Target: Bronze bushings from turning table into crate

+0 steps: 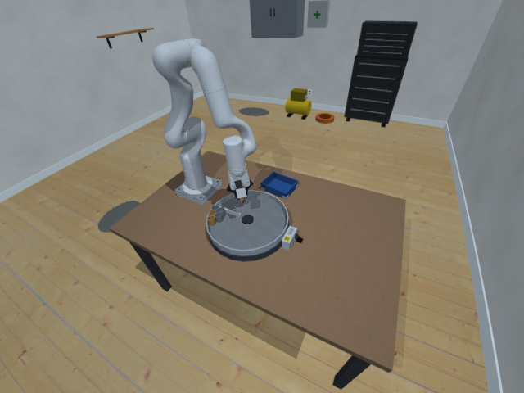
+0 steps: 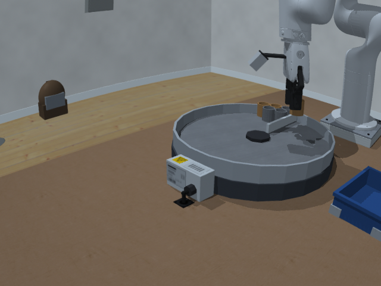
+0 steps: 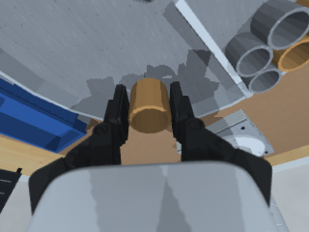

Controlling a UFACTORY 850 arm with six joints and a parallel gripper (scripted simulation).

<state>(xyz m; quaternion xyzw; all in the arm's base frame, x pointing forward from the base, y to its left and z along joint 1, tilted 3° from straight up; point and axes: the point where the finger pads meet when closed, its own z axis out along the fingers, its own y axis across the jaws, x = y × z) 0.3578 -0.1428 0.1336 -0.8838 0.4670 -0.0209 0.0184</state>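
The blue crate is 28 cm to the left of my hand, 14 cm ahead of it and 13 cm below it. The rest, counted from my hand: grey turning table: 11 cm below, 7 cm to the right, 5 cm ahead.
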